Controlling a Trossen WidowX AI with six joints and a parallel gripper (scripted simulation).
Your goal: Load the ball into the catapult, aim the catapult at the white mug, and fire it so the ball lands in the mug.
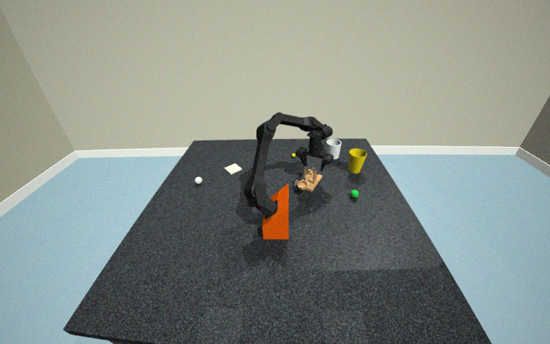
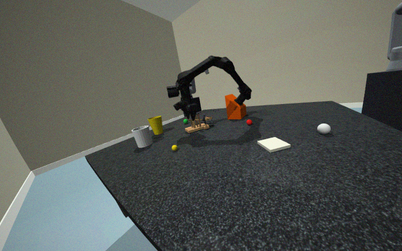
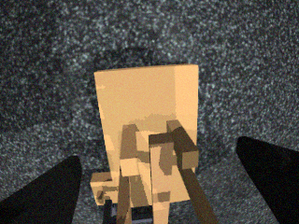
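Right now my gripper tip is 330 mm to the right of the red ball, 120 mm past it and 60 mm above it. From my gripper tip the other things lie so: yellow ball 250 mm ahead, 90 mm to the left, 60 mm below; then green ball 190 mm to the right, 140 mm behind, 50 mm below; then wooden catapult 50 mm to the left, 50 mm behind, 20 mm below.
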